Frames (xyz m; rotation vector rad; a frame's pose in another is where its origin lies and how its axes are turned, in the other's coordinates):
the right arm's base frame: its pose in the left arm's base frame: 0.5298 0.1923 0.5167 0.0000 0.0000 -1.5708
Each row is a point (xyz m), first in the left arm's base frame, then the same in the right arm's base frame.
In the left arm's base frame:
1: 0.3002 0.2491 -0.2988
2: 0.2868 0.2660 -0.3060
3: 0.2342 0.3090 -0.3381
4: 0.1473 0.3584 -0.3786
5: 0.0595 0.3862 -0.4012
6: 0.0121 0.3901 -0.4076
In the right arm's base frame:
1: -0.0568 -0.2296 -0.8155
2: -0.0737 -0.2430 -0.8227
3: -0.1167 -0.2956 -0.8548
4: -0.1661 -0.3825 -0.8953
5: -0.1939 -0.4703 -0.9179
6: -0.1978 -0.5177 -0.9243

